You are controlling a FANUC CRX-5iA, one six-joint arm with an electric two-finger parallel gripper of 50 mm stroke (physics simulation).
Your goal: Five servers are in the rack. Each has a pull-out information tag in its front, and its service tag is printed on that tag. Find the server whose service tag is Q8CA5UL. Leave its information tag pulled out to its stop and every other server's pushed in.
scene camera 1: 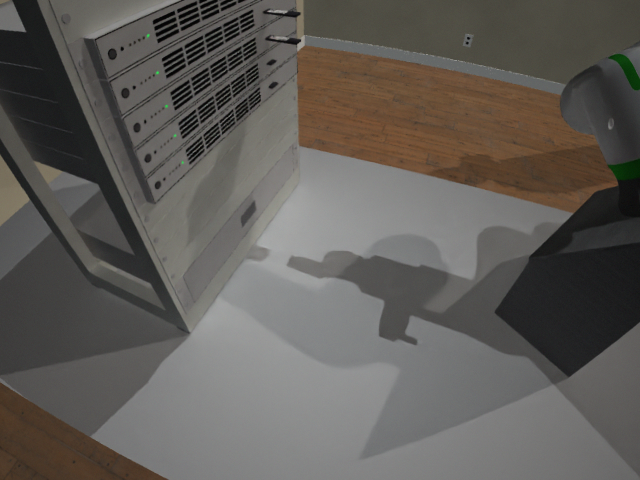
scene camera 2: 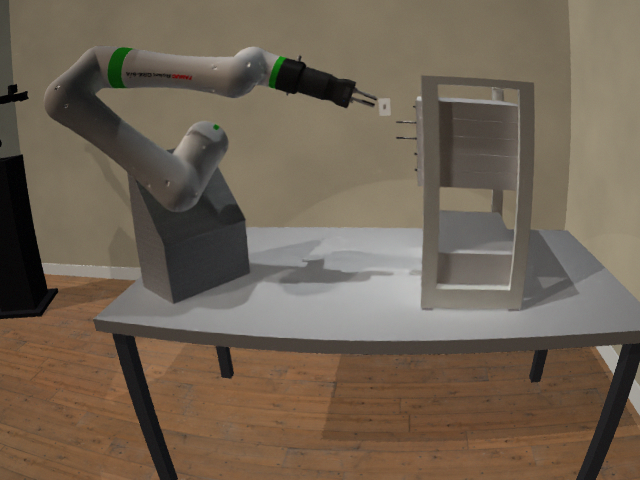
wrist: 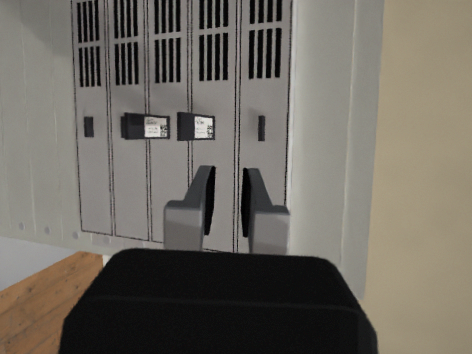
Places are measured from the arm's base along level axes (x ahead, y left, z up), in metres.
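Pixels of known places: gripper, fingertip midpoint: (scene camera 2: 375, 102) (wrist: 228, 187).
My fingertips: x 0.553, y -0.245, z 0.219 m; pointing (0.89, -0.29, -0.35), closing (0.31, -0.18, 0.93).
Note:
For each thing: its middle in the pictures, then the offset to it from my fingertips. "*": a spot on its surface instead. Level surfaces: height alone.
- top, surface spot: (wrist: 196, 126) (scene camera 1: 284, 12) (scene camera 2: 404, 121) * dz -0.055, dx +0.081, dy -0.001 m
- third server's tag, body centre: (wrist: 156, 127) (scene camera 1: 279, 38) (scene camera 2: 409, 137) dz -0.100, dx +0.093, dy -0.007 m
- top tag, body centre: (wrist: 261, 128) (scene camera 2: 414, 106) dz -0.012, dx +0.108, dy -0.014 m
- fourth tag, body centre: (scene camera 1: 271, 62) (scene camera 2: 416, 154) dz -0.146, dx +0.109, dy -0.014 m
- bottom tag, body centre: (wrist: 88, 127) (scene camera 1: 273, 85) (scene camera 2: 416, 169) dz -0.190, dx +0.109, dy -0.014 m
- grey table, its level: dz -0.544 m
Five servers (scene camera 1: 139, 77) (scene camera 2: 478, 144) (wrist: 215, 100) sit stacked in the rack (scene camera 1: 279, 124) (scene camera 2: 430, 232) (wrist: 325, 125). The second server's tag from the top (scene camera 1: 281, 12) (scene camera 2: 405, 122) (wrist: 196, 126) and the third server's tag (scene camera 1: 282, 39) (scene camera 2: 405, 137) (wrist: 150, 126) stick out, labels toward the wrist camera; their print is too small to read. The top tag (scene camera 2: 414, 106) (wrist: 261, 128), fourth tag (scene camera 1: 271, 62) (scene camera 2: 415, 153) and bottom tag (scene camera 1: 273, 85) (scene camera 2: 415, 169) (wrist: 89, 126) are in. My gripper (scene camera 2: 375, 102) (wrist: 228, 187) is partly open and empty, in front of the rack and above the pulled-out tags.
The rack stands on the grey table (scene camera 1: 310, 413) (scene camera 2: 336, 315), opposite the arm's dark pedestal (scene camera 1: 568, 289) (scene camera 2: 206, 258). A wall outlet (scene camera 1: 467, 39) (scene camera 2: 384, 106) is on the wall behind. A black stand (scene camera 2: 20, 232) is at the far left of scene camera 2.

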